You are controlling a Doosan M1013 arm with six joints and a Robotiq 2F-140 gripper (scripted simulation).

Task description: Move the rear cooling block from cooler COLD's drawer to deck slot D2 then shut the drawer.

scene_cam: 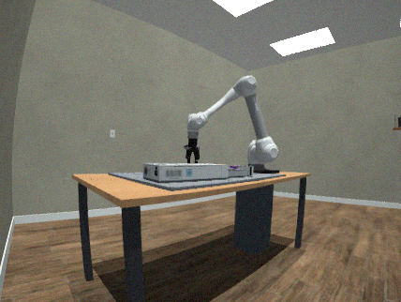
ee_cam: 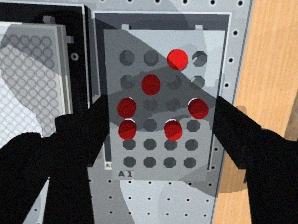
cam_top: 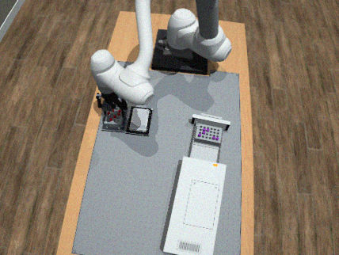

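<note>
The cooling block is 30 mm below my hand. The rest, counted from my hand: deck slot D2: 60 mm below; white cooler: 470 mm to the left, 250 mm ahead, 20 mm below.
</note>
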